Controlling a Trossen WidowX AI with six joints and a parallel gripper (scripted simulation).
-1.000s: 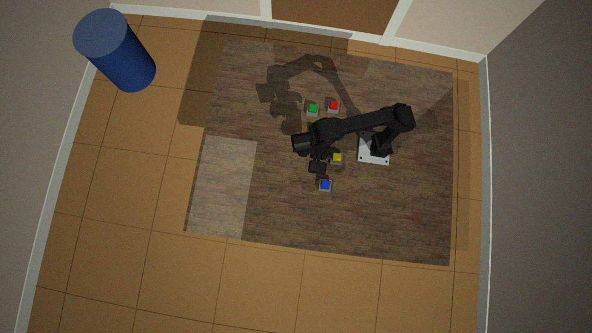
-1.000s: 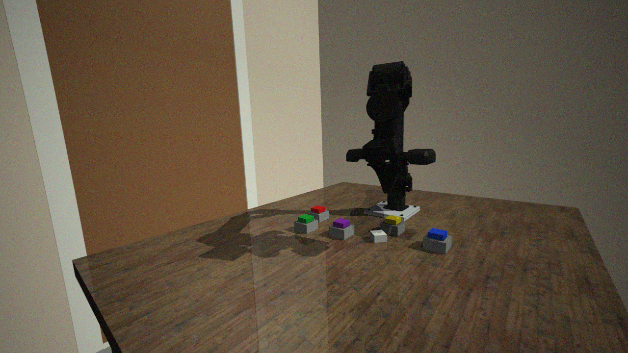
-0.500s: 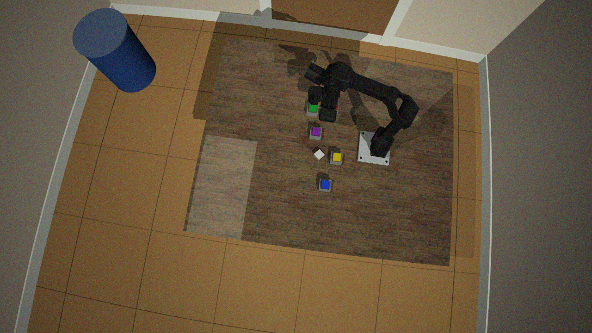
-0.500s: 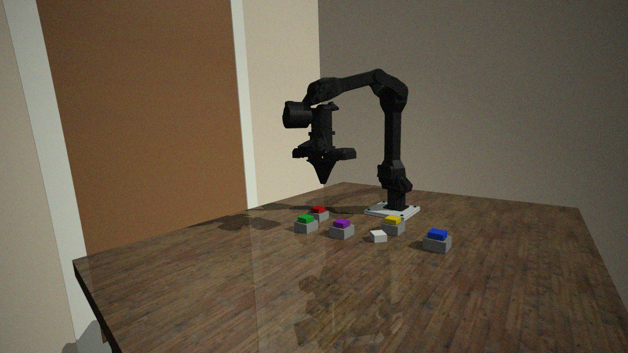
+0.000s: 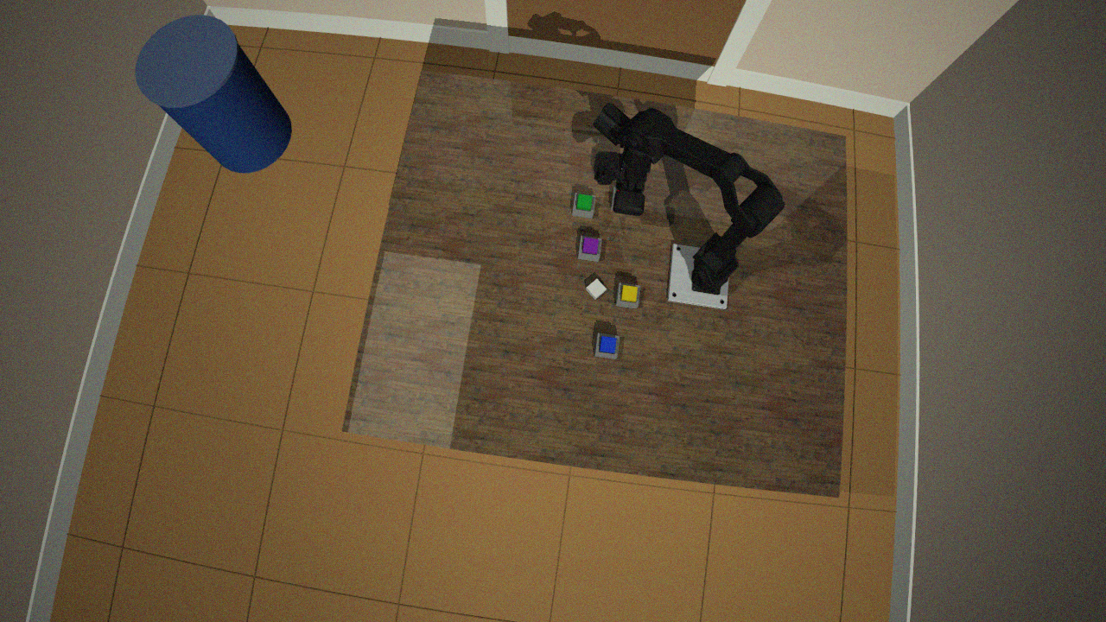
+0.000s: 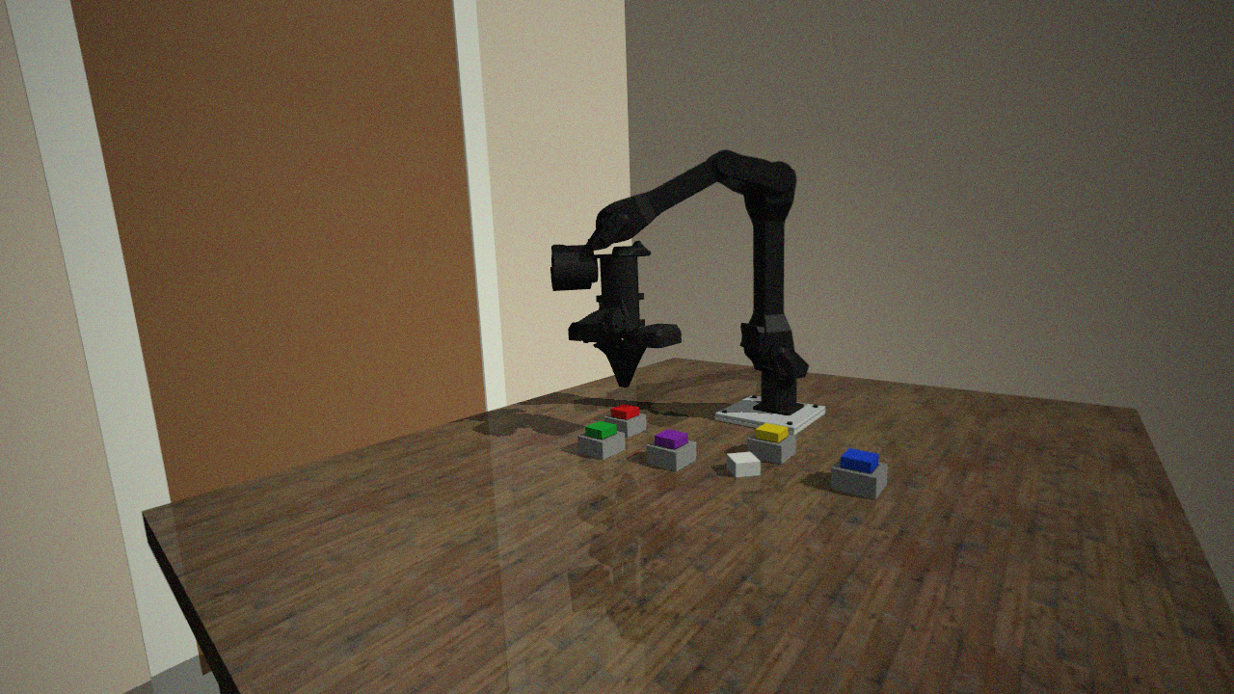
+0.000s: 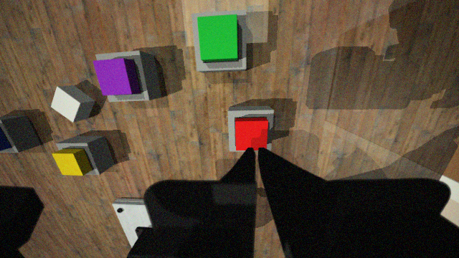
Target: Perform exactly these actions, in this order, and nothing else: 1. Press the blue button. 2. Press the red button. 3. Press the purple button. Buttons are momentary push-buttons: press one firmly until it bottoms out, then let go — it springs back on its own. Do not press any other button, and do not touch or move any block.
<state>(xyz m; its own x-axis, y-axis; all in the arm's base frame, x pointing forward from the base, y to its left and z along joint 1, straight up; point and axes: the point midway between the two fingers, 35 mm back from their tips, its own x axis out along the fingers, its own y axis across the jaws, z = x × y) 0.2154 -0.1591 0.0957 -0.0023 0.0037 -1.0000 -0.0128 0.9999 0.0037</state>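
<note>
My gripper tip is 40 mm above the red button. Round my gripper tip: green button 90 mm ahead, 40 mm below, 30 mm to the left; then small white block 220 mm to the left, 60 mm below, 30 mm ahead; then purple button 130 mm to the left, 60 mm ahead, 40 mm below.
</note>
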